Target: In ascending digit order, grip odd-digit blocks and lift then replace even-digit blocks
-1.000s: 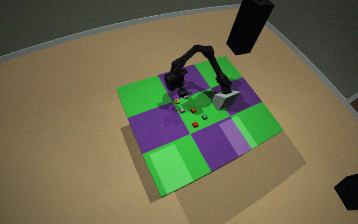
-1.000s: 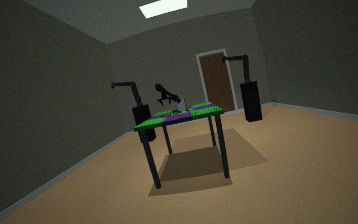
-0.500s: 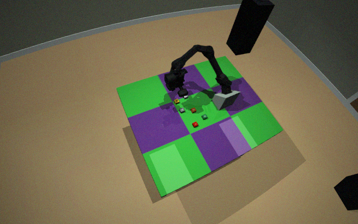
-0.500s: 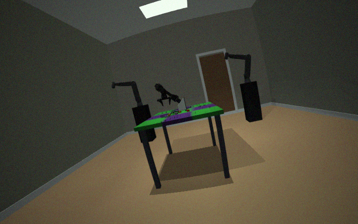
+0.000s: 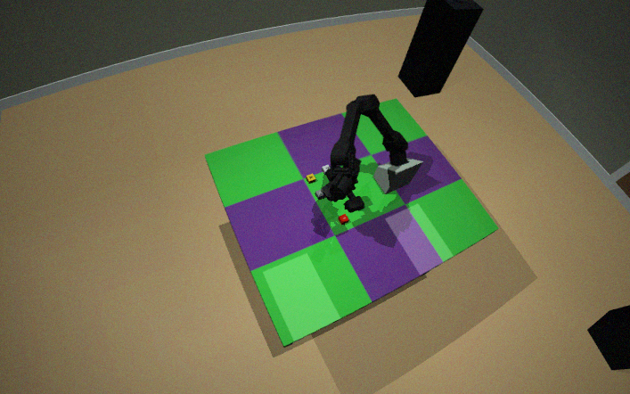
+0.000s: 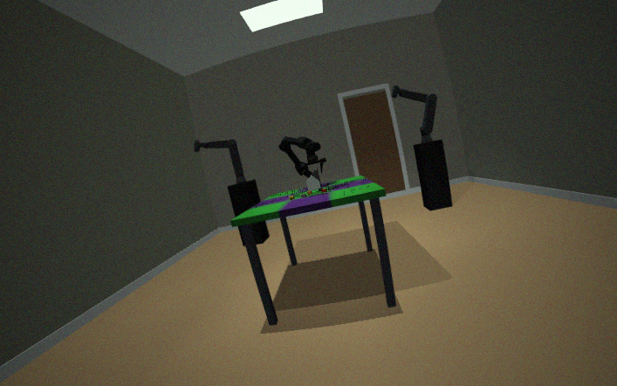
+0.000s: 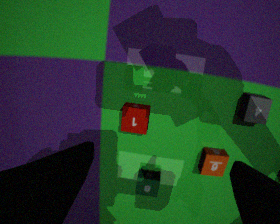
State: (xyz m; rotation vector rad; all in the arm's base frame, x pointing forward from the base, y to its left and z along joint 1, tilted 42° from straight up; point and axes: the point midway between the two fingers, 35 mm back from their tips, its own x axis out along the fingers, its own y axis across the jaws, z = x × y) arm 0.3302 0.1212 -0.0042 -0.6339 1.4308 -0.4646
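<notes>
My gripper tip is now 120 mm above the red block, 30 mm to the right of it and 20 mm past it. From my gripper tip the other things lie so: grey block (120 mm below, 110 mm to the right, 20 mm ahead); white block (230 mm to the right, 120 mm below, 60 mm behind); yellow block (200 mm to the right, 120 mm below, 30 mm ahead).
</notes>
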